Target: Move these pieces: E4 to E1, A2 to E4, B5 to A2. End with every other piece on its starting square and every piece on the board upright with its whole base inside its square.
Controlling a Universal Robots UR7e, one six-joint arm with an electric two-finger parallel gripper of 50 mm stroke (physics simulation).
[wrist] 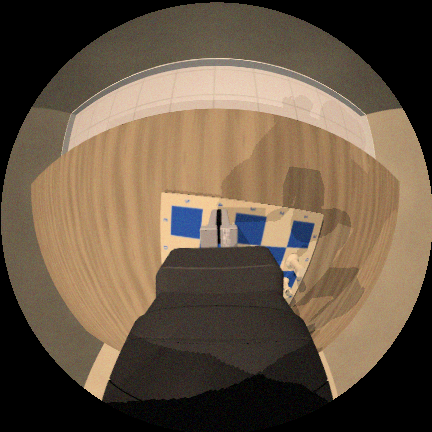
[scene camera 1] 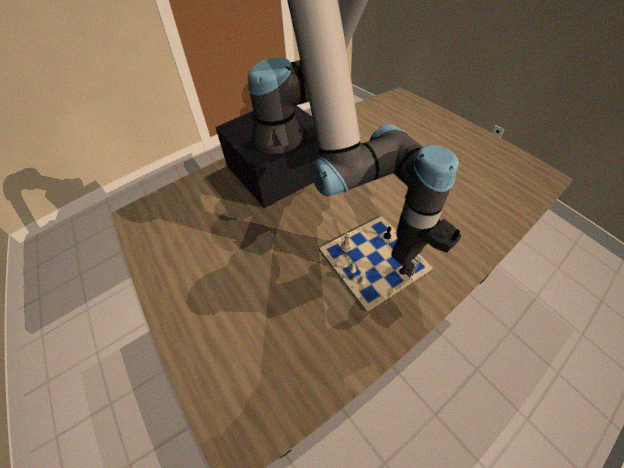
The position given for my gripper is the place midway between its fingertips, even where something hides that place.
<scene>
I see my gripper [scene camera 1: 408, 273].
My gripper is seen too in the wrist view [wrist: 219, 218].
</scene>
